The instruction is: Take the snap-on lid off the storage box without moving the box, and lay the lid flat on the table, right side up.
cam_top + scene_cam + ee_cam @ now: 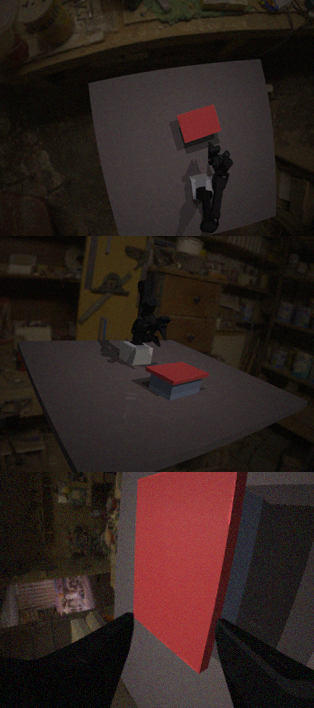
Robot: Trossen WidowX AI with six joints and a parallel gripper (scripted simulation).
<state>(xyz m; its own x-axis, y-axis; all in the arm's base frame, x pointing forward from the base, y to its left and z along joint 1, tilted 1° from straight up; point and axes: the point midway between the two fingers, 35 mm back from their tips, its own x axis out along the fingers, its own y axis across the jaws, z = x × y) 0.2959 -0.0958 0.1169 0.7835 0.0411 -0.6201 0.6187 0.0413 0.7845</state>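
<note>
My gripper tip is now 12 cm short of the red lid, 10 cm above it and 1 cm to the right of it. Also, from my gripper tip: blue storage box (15 cm below, 12 cm ahead, 1 cm to the left).
</note>
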